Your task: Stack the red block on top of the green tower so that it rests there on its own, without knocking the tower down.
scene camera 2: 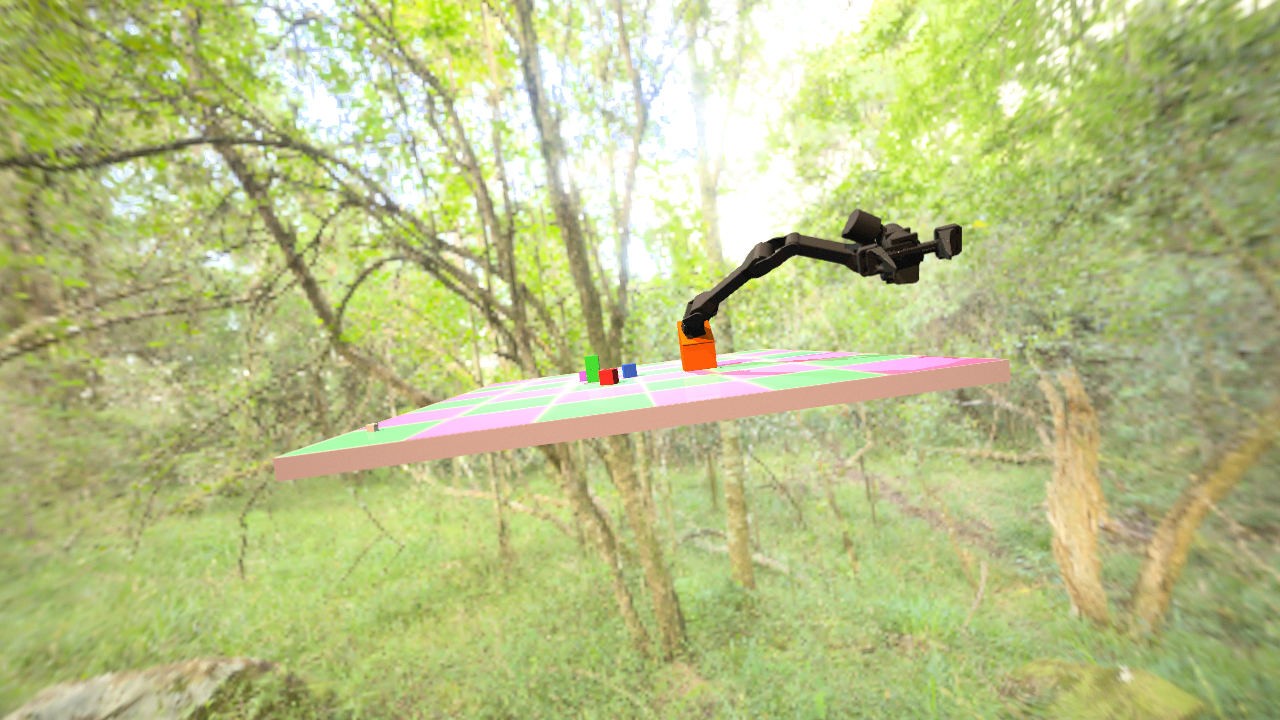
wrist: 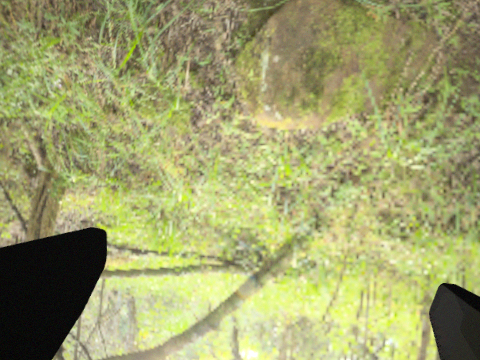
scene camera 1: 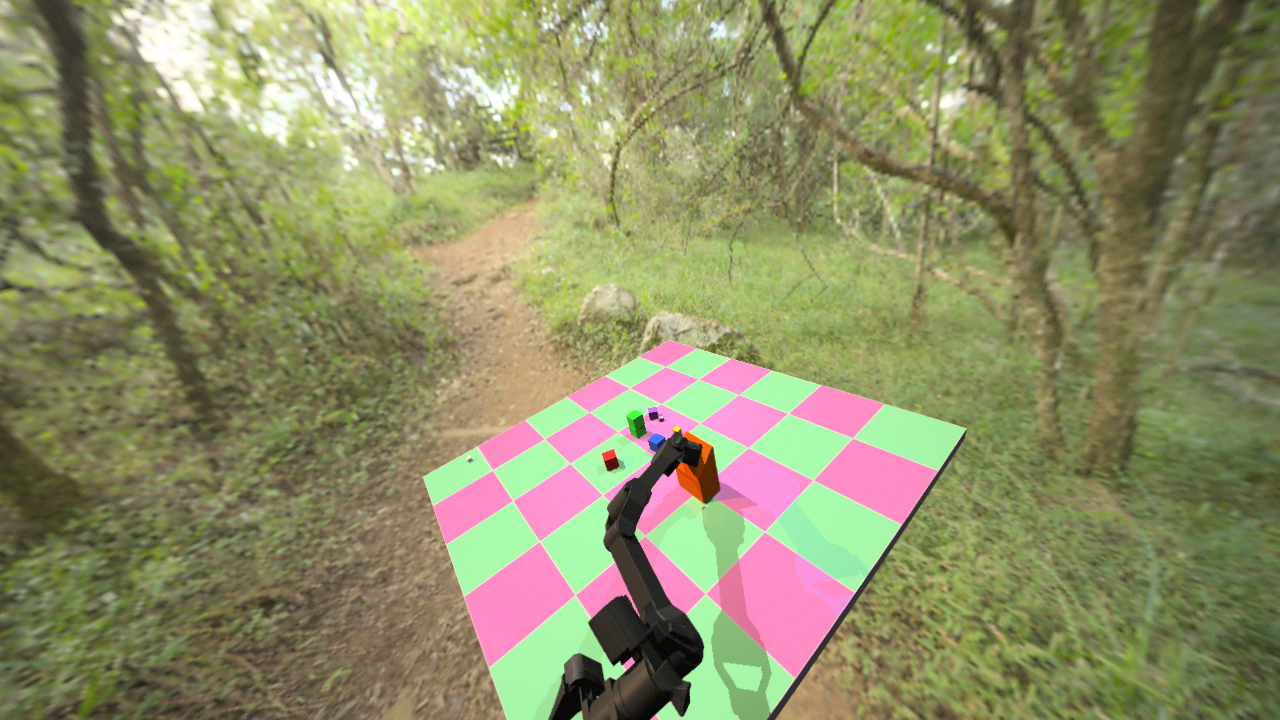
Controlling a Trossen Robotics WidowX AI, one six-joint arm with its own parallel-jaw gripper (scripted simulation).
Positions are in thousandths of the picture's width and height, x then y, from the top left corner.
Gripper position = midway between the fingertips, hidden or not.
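Note:
Holding nothing, the gripper (scene camera 2: 721, 367) is open, and it can also be seen at (wrist: 572, 768).

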